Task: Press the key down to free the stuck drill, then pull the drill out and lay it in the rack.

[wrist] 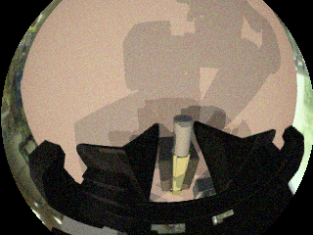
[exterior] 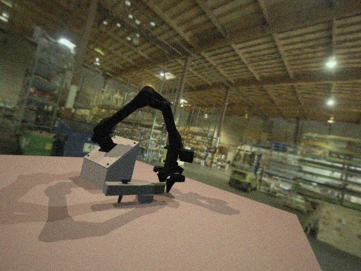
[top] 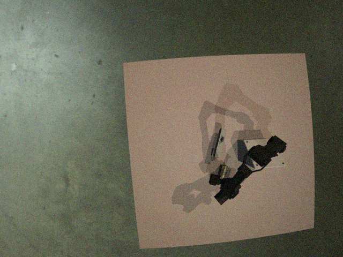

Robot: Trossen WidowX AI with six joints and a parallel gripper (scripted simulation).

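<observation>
Right now the drill is 2 cm behind my gripper tip, 4 cm to the right of it and 4 cm above it. The rest, counted from my gripper tip: dark key (3 cm behind, 26 cm to the right, 5 cm above); then grey rack (2 cm behind, 5 cm to the right, 1 cm above).
</observation>
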